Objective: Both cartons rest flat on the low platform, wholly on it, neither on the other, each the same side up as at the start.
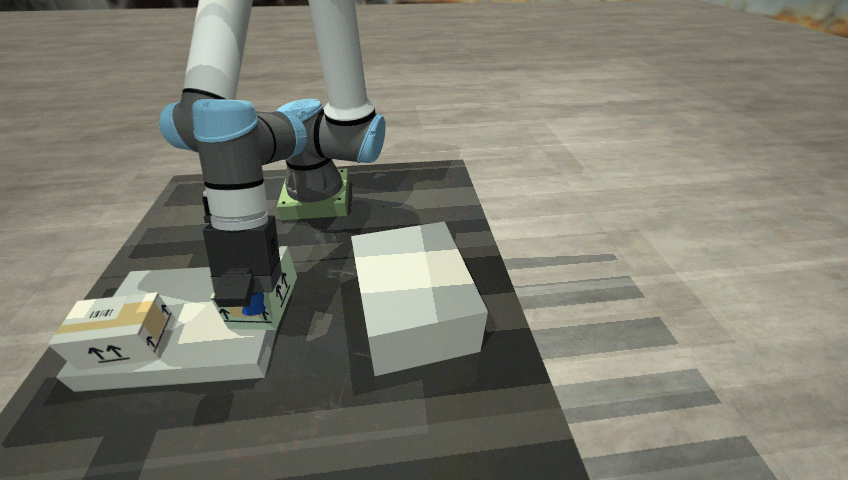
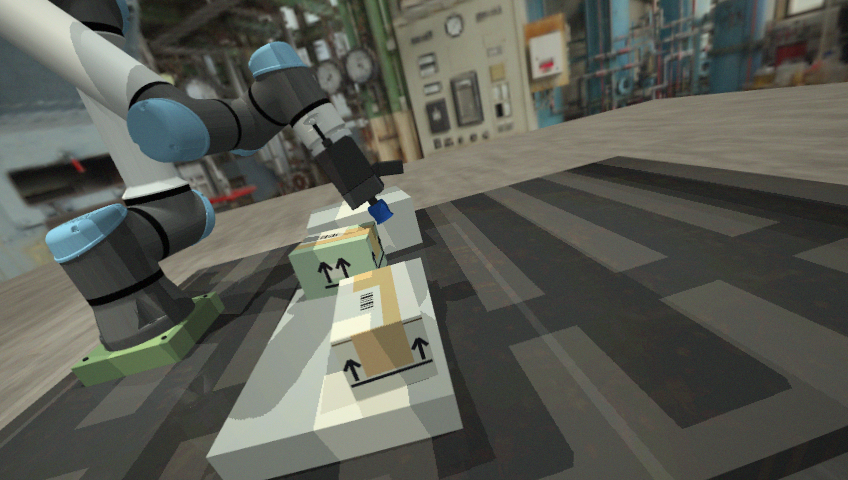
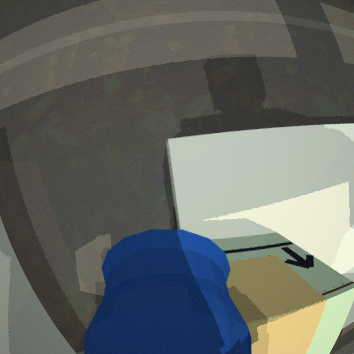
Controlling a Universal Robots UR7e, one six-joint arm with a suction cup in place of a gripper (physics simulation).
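Pixels of known places: hand, its tool point: (image 1: 253, 309) (image 2: 385, 218) (image 3: 165, 278); arm's base, origin of its link: (image 1: 315, 186) (image 2: 153, 324).
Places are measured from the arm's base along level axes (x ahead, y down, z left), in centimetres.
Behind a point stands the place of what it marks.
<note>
My gripper, a blue suction cup (image 1: 254, 304) (image 2: 381, 212) (image 3: 167, 280), is beside the front face of the green carton (image 1: 276, 312) @(x 46.0, y -2.9, z -1.2 cm) (image 2: 357, 255) @(x 44.7, y -6.5, z -10.0 cm) (image 3: 332, 312) @(x 46.0, y -9.0, z -8.8 cm), tilted and off to one side of that face. It holds nothing; whether it touches the carton I cannot tell. The green carton stands arrows up at one end of the low platform (image 1: 196, 356) @(x 52.1, y -0.3, z -14.0 cm) (image 2: 267, 434) @(x 35.5, y -0.3, z -34.2 cm) (image 3: 225, 175) @(x 51.6, y -0.4, z -6.8 cm) and seems to stick out past that end. The cup and tool hide part of it. The white carton (image 1: 77, 350) @(x 52.6, y -5.5, z -29.8 cm) (image 2: 351, 315) @(x 45.9, y -7.9, z -29.7 cm) stands arrows up near the platform's other end, apart from the green one.
A large pale block (image 1: 416, 291) @(x 47.6, y -7.6, z 24.2 cm) (image 2: 407, 220) @(x 53.9, y -2.2, z 15.6 cm) stands beside the platform, past the green carton's end. The arm's green base (image 1: 312, 208) @(x 8.6, y 1.3, z 0.1 cm) (image 2: 136, 359) @(x 2.2, y 1.8, z -9.0 cm) is behind the platform. Both stand on the dark mat (image 1: 476, 410) @(x 64.0, y 4.4, z 32.6 cm) (image 2: 595, 285) @(x 78.5, y 4.4, z -19.6 cm).
</note>
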